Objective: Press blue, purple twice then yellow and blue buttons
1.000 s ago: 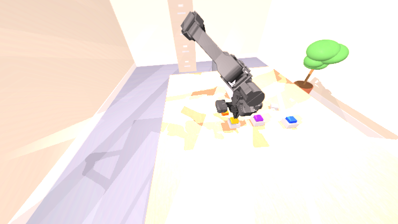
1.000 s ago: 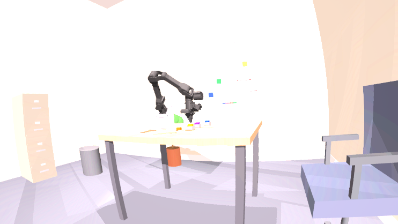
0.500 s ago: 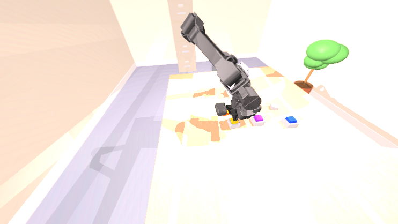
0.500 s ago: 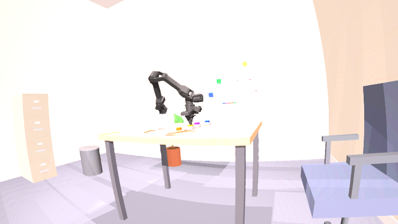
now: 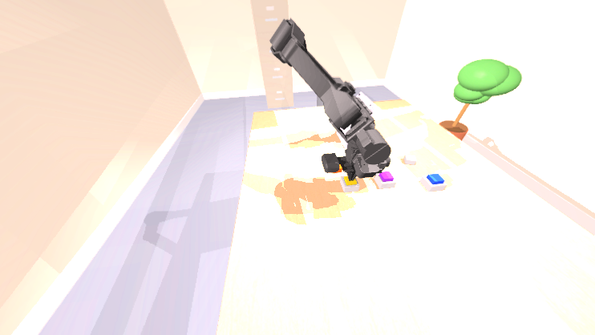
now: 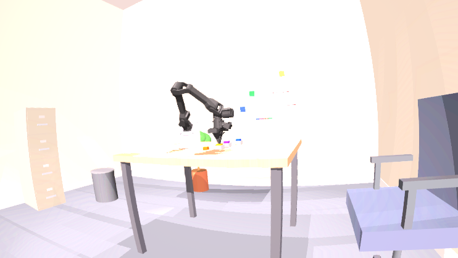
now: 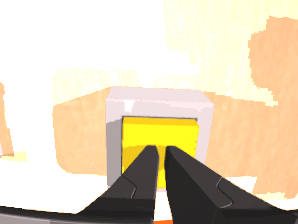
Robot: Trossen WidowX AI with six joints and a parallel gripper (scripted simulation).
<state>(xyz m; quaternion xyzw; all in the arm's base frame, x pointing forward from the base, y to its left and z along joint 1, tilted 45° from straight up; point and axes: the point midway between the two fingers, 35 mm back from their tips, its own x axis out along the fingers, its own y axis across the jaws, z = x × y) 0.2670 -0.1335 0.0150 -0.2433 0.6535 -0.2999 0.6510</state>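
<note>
Right now my gripper tip is 1 cm above the yellow button. The rest, counted from my gripper tip: orange block (9 cm behind, 2 cm to the right, 2 cm below); blue button (5 cm ahead, 26 cm to the left); purple button (1 cm ahead, 12 cm to the left).
</note>
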